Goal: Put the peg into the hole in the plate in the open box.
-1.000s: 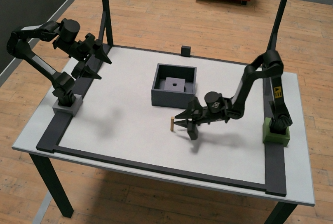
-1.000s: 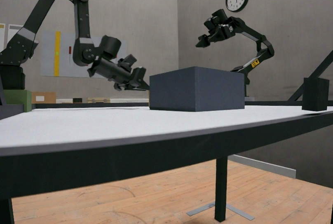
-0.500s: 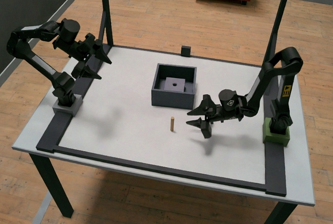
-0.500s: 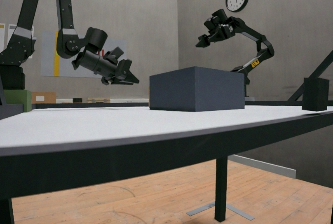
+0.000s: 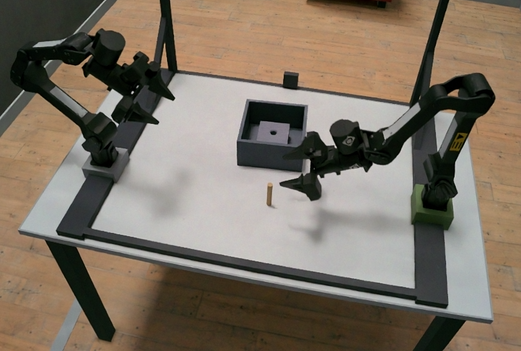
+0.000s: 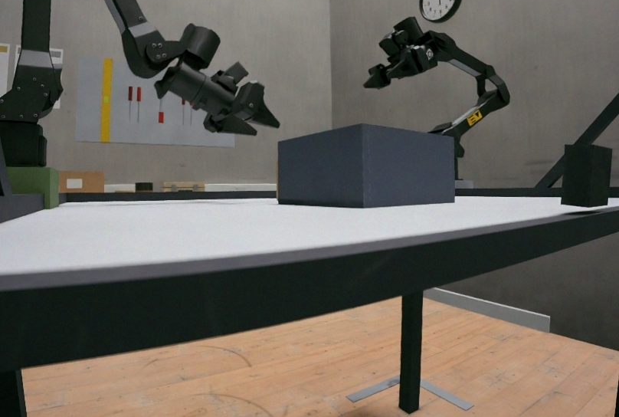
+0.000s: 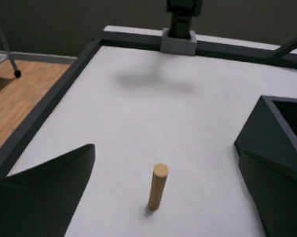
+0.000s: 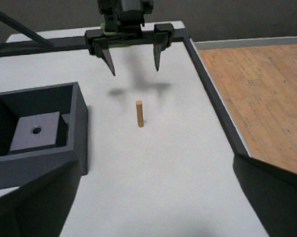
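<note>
The peg is 60 mm to the right of my left hand and 110 mm below it. The rest, counted from my left hand: grey plate: 220 mm behind, 80 mm to the right, 110 mm below; box: 220 mm behind, 80 mm to the right, 130 mm below.
</note>
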